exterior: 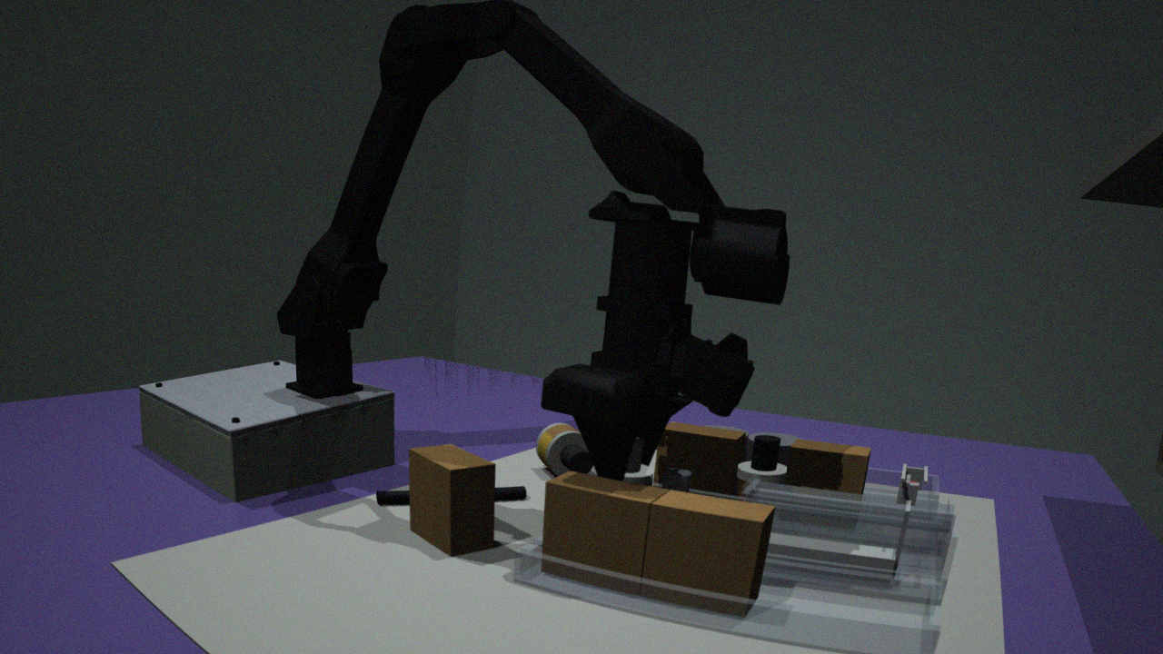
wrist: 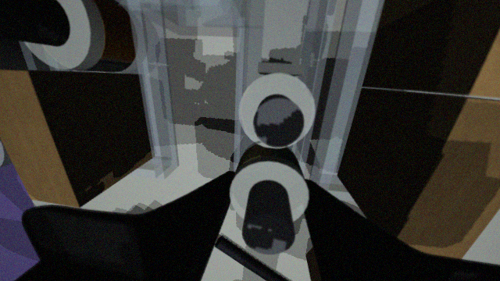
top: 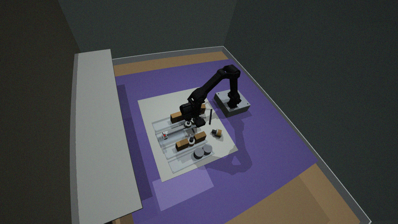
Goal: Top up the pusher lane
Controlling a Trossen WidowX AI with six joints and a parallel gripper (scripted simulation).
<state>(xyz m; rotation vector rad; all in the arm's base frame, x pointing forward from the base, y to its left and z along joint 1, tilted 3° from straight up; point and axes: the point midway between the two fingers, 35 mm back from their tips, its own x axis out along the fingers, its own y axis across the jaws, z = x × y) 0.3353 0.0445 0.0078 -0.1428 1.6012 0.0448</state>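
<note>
My gripper tip is 10 cm to the left of the brown box, 9 cm past it and 1 cm above it. Round my gripper tip: red mark 22 cm ahead, 7 cm to the left, 2 cm above; black rod 16 cm behind, 4 cm below, 3 cm to the right; pusher plate 15 cm ahead, 5 cm to the left.
</note>
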